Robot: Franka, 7 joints.
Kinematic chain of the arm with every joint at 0, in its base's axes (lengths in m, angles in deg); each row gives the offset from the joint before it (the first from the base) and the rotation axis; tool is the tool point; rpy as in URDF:
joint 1: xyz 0 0 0.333 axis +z
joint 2: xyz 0 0 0 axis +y
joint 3: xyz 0 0 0.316 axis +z
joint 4: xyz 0.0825 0 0 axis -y
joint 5: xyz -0.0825 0 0.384 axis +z
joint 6: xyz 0 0 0 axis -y
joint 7: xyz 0.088 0 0 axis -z
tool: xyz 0 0 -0.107 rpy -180 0 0
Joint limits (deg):
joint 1: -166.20..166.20
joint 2: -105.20..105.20
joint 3: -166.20..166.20
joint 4: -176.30..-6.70
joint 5: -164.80..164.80
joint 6: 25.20..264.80
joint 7: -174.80..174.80
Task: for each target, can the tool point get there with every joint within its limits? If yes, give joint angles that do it. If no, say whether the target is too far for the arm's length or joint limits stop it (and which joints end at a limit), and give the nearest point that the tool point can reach.
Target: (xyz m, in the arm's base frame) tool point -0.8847 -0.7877 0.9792
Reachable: no: too far | nearest point -0.5625 -0.5008 0.7438 | short by 0.491 m
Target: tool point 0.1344 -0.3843 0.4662
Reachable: yes | joints 41.76 27.97 -105.45 -127.84 -45.07 69.85 37.39
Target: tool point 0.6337 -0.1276 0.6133
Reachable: yes | joints 135.72 -9.86 -138.81 -93.67 -93.49 116.53 -9.18
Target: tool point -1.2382 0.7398 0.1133
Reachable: no: too far | nearest point -0.7281 0.4350 0.2038 | short by 0.601 m
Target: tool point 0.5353 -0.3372 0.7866
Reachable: yes | joints -26.75 34.36 -3.50 -52.05 18.64 223.89 -39.93
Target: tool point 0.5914 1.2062 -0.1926
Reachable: no: too far | nearest point 0.3517 0.7173 0.0204 | short by 0.585 m
